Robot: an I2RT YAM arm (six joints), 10 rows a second.
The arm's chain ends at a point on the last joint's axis. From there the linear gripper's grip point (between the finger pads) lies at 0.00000 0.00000 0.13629 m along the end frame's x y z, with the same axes.
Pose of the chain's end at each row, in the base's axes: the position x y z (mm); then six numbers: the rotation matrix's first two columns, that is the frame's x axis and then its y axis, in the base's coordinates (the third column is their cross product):
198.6 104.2 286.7 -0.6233 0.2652 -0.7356 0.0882 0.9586 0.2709
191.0 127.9 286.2 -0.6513 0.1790 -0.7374 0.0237 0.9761 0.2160
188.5 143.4 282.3 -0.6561 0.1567 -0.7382 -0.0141 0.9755 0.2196
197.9 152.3 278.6 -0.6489 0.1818 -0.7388 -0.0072 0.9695 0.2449
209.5 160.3 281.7 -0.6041 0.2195 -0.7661 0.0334 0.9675 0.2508
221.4 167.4 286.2 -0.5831 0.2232 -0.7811 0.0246 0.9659 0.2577
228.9 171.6 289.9 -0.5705 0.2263 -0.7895 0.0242 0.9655 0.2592
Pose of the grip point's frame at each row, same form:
304.5 118.4 202.1 -0.6233 0.2652 -0.7356 0.0882 0.9586 0.2709
294.4 144.7 199.0 -0.6513 0.1790 -0.7374 0.0237 0.9761 0.2160
291.3 164.5 195.4 -0.6561 0.1567 -0.7382 -0.0141 0.9755 0.2196
301.6 174.7 193.0 -0.6489 0.1818 -0.7388 -0.0072 0.9695 0.2449
318.0 177.5 201.0 -0.6041 0.2195 -0.7661 0.0334 0.9675 0.2508
332.1 185.3 208.7 -0.5831 0.2232 -0.7811 0.0246 0.9659 0.2577
340.8 189.1 214.1 -0.5705 0.2263 -0.7895 0.0242 0.9655 0.2592

